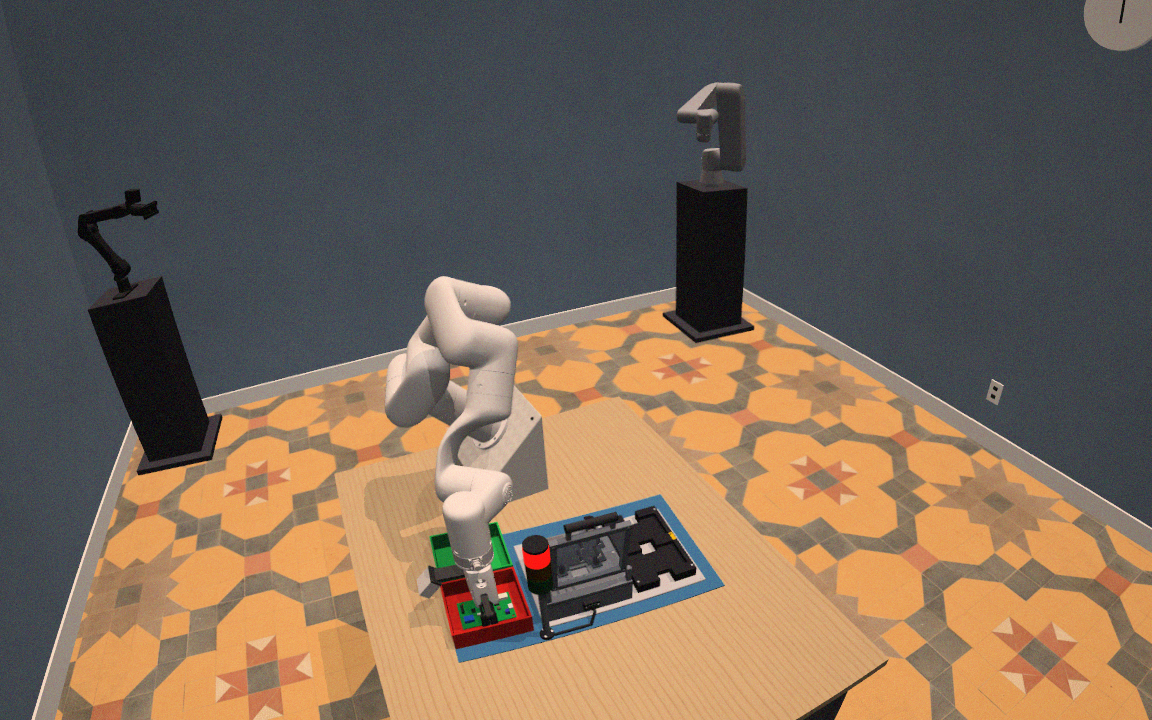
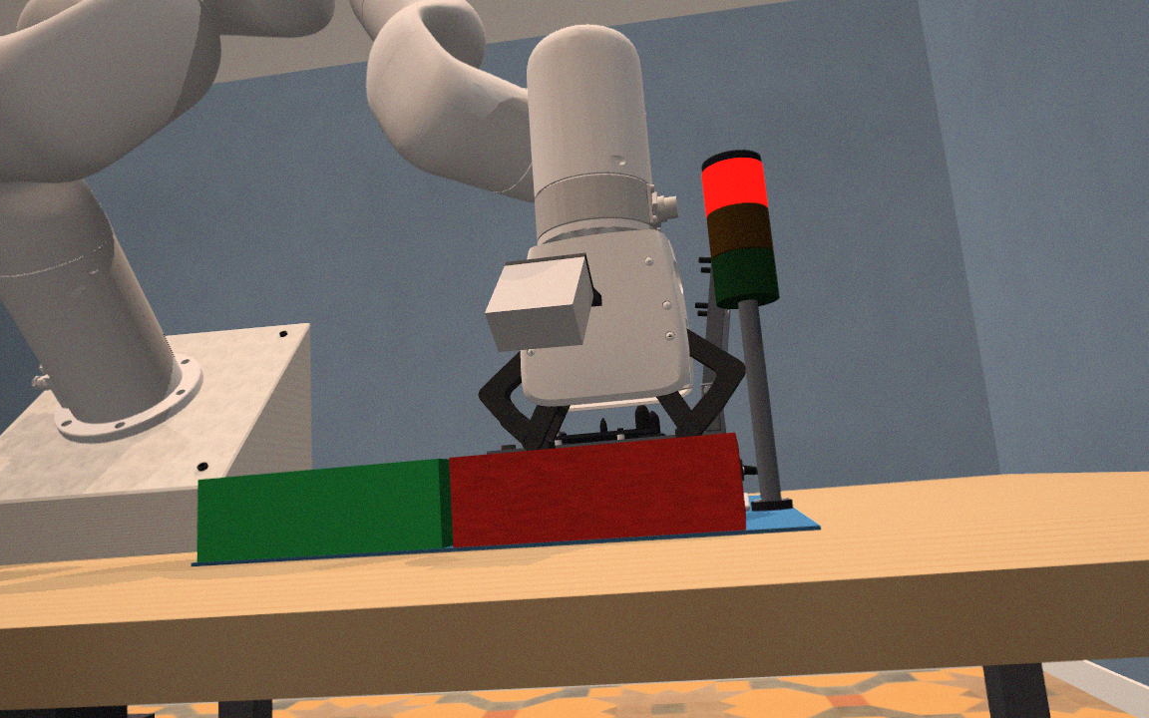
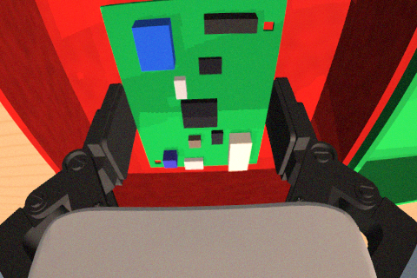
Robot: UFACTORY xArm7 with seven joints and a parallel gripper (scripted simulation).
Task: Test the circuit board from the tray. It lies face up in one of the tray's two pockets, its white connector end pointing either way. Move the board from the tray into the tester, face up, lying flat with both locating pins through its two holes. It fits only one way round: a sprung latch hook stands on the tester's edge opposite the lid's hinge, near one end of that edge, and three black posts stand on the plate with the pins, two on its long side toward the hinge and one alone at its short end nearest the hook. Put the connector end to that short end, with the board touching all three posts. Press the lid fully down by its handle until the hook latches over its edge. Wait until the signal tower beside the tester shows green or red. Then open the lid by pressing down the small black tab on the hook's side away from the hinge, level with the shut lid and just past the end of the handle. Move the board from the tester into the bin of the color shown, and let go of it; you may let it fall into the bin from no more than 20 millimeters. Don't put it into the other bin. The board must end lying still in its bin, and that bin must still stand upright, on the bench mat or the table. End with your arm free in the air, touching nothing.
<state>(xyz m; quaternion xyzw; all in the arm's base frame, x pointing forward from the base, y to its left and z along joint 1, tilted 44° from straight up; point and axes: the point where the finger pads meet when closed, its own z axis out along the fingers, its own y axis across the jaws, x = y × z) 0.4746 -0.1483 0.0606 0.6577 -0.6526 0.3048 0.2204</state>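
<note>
The red bin is 10 mm below my hand. Round my hand: tester plate: 210 mm to the left, 50 mm above, 30 mm behind; green bin: 150 mm behind, 10 mm to the left, 10 mm below; green circuit board: 10 mm below.
</note>
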